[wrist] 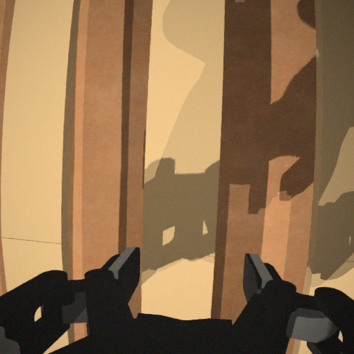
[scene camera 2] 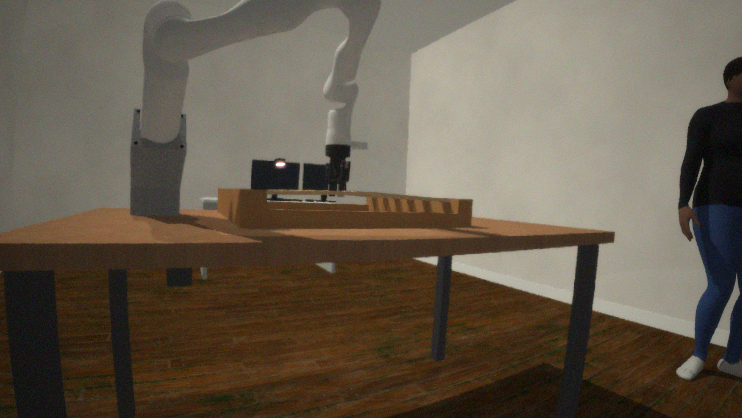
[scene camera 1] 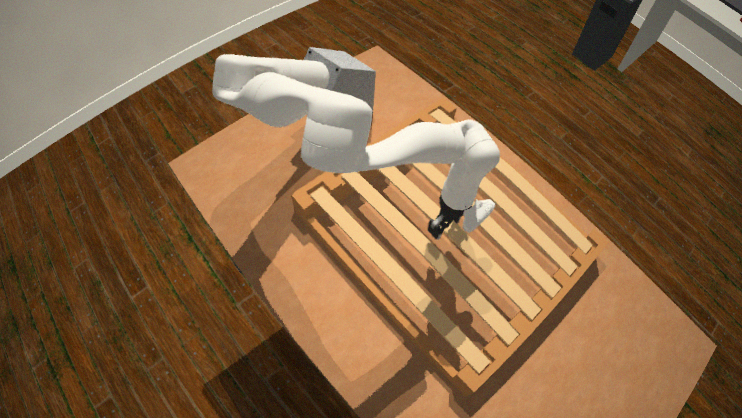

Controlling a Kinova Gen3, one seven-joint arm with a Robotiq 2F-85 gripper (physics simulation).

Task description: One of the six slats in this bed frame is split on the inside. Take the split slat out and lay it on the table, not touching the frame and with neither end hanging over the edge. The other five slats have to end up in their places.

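Observation:
The bed frame [scene camera 1: 467, 379] [scene camera 2: 238, 207] lies on the table [scene camera 1: 332, 311] [scene camera 2: 155, 249] with six pale slats across it, all in their slots where visible; the arm hides some far ends. No split shows on any slat. My gripper [scene camera 1: 435, 232] [scene camera 2: 337, 191] [wrist: 191, 266] points down, partly open and empty, close to slat height near mid-length. In the wrist view its fingers stand either side of one slat [wrist: 177, 295], which looks like the third slat [scene camera 1: 508, 289] from the lower-left side. Whether the fingertips reach below its top is unclear.
Neighbouring slats stand on the left [wrist: 37, 125] and right [wrist: 335, 100] of the fingers in the wrist view. The arm's base [scene camera 1: 355, 77] [scene camera 2: 155, 181] stands at the table's far end. A person [scene camera 2: 719, 166] stands beyond the table at the right.

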